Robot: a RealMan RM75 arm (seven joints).
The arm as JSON. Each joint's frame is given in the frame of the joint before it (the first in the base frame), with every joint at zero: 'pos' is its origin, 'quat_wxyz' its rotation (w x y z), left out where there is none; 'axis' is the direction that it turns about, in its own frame. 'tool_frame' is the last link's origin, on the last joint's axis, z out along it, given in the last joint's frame.
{
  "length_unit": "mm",
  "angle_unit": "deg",
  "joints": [
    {
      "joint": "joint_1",
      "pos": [
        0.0,
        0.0,
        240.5
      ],
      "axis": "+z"
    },
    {
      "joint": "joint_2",
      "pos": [
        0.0,
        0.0,
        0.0
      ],
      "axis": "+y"
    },
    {
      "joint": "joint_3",
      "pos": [
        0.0,
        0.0,
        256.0
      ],
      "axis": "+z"
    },
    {
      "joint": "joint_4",
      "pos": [
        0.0,
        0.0,
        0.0
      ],
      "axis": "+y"
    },
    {
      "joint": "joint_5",
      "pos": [
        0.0,
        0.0,
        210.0
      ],
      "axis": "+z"
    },
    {
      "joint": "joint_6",
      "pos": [
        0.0,
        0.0,
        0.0
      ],
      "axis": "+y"
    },
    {
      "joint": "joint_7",
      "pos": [
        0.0,
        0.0,
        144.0
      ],
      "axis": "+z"
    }
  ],
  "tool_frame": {
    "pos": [
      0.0,
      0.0,
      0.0
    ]
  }
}
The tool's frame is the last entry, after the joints.
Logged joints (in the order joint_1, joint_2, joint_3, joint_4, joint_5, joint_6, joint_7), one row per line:
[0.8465, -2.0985, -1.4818, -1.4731, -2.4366, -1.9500, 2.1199]
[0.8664, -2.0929, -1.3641, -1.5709, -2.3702, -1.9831, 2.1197]
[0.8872, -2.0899, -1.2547, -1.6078, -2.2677, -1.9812, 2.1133]
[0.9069, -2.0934, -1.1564, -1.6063, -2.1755, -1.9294, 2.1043]
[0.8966, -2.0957, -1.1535, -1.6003, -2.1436, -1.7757, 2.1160]
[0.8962, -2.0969, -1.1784, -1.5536, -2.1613, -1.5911, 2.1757]
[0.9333, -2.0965, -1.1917, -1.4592, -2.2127, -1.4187, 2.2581]
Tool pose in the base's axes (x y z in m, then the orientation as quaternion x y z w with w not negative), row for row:
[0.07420, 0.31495, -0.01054, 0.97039, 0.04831, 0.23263, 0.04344]
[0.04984, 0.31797, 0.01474, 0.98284, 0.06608, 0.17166, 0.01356]
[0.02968, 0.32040, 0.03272, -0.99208, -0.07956, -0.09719, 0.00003]
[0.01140, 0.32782, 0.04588, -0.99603, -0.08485, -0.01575, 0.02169]
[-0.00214, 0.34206, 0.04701, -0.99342, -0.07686, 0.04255, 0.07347]
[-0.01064, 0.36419, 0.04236, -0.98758, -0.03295, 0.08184, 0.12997]
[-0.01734, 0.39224, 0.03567, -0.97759, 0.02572, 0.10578, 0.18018]
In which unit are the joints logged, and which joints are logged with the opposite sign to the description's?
The joints are logged in radians. Opposite sign: joint_2.
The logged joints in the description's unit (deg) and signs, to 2 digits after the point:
[48.50, 120.24, -84.90, -84.40, -139.61, -111.73, 121.46]
[49.64, 119.91, -78.16, -90.01, -135.80, -113.62, 121.45]
[50.83, 119.74, -71.89, -92.12, -129.93, -113.51, 121.08]
[51.96, 119.94, -66.26, -92.03, -124.65, -110.55, 120.57]
[51.37, 120.07, -66.09, -91.69, -122.82, -101.74, 121.24]
[51.35, 120.14, -67.52, -89.01, -123.83, -91.16, 124.66]
[53.47, 120.12, -68.28, -83.61, -126.78, -81.29, 129.38]

